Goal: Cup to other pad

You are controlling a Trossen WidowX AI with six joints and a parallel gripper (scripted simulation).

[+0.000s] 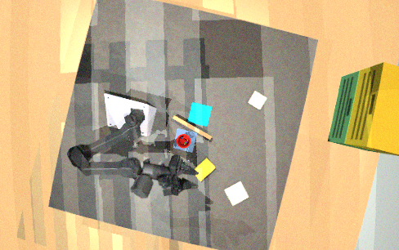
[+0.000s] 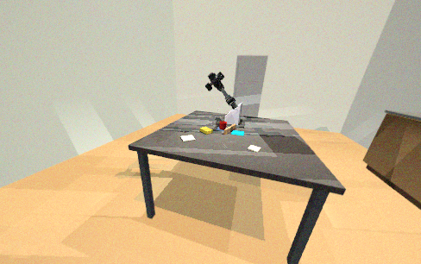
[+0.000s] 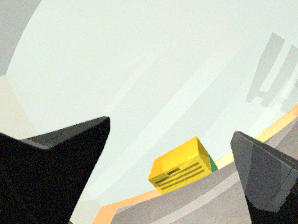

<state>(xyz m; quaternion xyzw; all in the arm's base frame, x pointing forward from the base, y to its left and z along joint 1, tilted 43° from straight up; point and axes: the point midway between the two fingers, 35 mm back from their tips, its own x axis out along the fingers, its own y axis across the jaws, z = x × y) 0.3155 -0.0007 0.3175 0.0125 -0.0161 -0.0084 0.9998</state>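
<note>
Now: the cup 420 mm below my gripper tip, 110 mm to the left of it and 90 mm behind it. Round my gripper tip: yellow block: 440 mm below, 40 mm to the right, 30 mm ahead; then wooden bar: 450 mm below, 180 mm to the left, 60 mm behind; then pale blue pad: 470 mm below, 110 mm to the left, 90 mm behind.
</note>
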